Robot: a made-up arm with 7 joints.
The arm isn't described. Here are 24 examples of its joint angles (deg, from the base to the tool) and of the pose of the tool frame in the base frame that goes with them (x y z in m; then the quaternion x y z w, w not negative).
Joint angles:
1: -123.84 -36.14 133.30 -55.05 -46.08 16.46 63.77
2: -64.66 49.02 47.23 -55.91 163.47 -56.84 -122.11
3: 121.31 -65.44 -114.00 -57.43 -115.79 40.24 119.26
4: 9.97 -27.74 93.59 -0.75 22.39 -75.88 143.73
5: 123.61 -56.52 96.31 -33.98 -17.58 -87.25 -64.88
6: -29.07 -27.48 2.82 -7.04 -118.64 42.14 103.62
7: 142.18 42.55 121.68 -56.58 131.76 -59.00 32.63
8: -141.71 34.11 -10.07 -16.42 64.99 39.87 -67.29
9: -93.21 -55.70 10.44 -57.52 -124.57 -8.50 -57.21
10: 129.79 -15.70 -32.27 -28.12 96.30 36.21 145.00
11: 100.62 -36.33 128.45 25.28 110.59 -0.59 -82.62
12: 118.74 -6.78 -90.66 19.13 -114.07 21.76 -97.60
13: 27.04 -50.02 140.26 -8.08 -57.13 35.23 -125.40
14: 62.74 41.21 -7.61 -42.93 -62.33 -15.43 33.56
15: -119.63 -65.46 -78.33 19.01 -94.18 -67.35 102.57
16: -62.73 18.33 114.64 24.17 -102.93 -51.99 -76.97
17: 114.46 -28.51 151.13 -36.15 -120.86 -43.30 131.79
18: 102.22 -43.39 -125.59 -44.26 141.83 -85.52 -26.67
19: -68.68 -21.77 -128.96 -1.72 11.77 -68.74 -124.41
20: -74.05 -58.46 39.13 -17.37 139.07 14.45 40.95
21: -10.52 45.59 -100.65 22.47 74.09 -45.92 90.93
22: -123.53 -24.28 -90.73 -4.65 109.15 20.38 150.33
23: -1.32 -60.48 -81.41 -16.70 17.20 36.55 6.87
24: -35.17 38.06 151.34 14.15 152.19 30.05 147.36
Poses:
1: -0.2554 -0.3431 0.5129 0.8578 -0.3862 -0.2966 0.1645
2: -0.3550 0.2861 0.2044 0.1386 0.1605 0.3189 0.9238
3: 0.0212 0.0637 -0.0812 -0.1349 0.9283 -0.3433 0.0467
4: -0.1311 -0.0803 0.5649 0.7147 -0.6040 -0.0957 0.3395
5: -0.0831 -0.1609 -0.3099 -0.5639 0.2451 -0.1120 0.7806
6: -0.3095 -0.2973 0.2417 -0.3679 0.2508 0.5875 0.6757
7: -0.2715 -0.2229 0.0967 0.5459 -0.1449 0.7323 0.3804
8: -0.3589 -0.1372 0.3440 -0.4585 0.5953 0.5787 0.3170
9: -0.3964 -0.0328 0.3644 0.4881 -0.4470 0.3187 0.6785
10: 0.0862 0.1406 -0.3053 -0.2231 -0.3919 -0.0371 0.8918
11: -0.2068 -0.0867 -0.1197 -0.4123 0.3379 0.1629 0.8302
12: -0.2601 -0.3876 -0.0041 0.0778 0.1732 0.8155 0.5468
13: 0.0871 0.1094 0.0137 -0.1623 0.7988 -0.3581 0.4553
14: -0.0421 -0.3566 0.1483 0.7418 0.0155 0.6668 0.0692
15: -0.3715 -0.1697 0.4627 -0.2437 0.8792 0.3173 0.2588
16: -0.2079 0.1645 0.0343 -0.2658 0.6389 -0.1725 0.7010
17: -0.3084 -0.0461 -0.1018 -0.5614 0.7327 -0.3498 0.1602
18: 0.2040 -0.5668 -0.0524 -0.0249 -0.0139 -0.9778 0.2075
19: -0.0280 -0.3664 -0.0736 -0.0875 -0.4458 0.8818 0.1268
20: 0.1402 0.0645 0.0852 -0.0693 0.2324 -0.4653 0.8513
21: 0.1083 -0.0164 0.6789 0.0739 0.8485 0.5196 0.0684
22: -0.4749 -0.4381 0.1082 -0.3285 0.1241 0.7201 0.5985
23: -0.0247 0.0630 0.2700 0.3481 -0.7121 0.1287 0.5959
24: -0.3091 -0.3544 0.3631 0.6486 -0.0095 0.6379 0.4152
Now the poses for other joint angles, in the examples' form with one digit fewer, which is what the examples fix.
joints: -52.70 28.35 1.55 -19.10 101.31 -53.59 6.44
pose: -0.087 0.187 -0.033 -0.301 0.112 -0.068 0.945
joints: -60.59 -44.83 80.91 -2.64 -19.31 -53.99 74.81
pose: 0.025 -0.307 -0.096 -0.198 0.364 -0.886 0.210
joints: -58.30 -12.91 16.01 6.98 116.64 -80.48 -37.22
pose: 0.017 0.226 0.392 0.267 0.272 -0.107 0.918
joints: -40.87 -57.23 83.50 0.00 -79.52 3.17 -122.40
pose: 0.315 -0.047 0.444 0.539 0.575 -0.310 0.531
